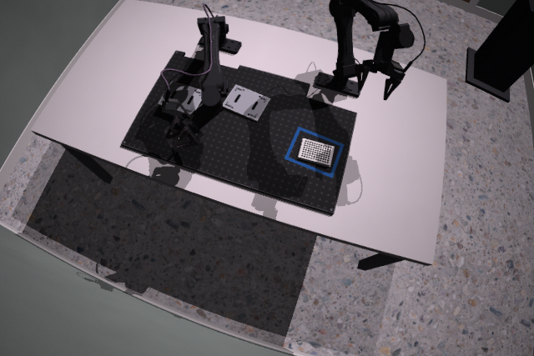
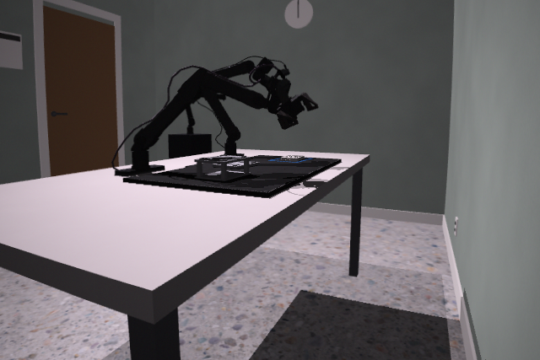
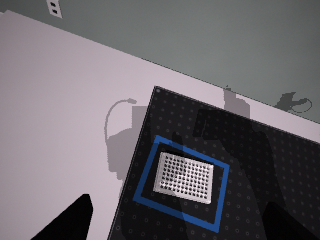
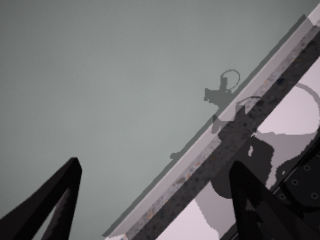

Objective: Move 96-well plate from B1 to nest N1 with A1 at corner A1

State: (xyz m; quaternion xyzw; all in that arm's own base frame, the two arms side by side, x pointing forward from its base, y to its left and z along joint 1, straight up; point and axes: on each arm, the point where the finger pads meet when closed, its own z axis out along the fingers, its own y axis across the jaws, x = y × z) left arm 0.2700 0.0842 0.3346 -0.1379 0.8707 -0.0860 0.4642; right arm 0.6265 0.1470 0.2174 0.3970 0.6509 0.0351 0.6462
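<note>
Now: the 96-well plate 320 mm below my left hand, 100 mm to the right of it and 100 mm ahead of it. Also, from my left hand: grey plate nest (670 mm to the right, 270 mm below, 120 mm ahead).
</note>
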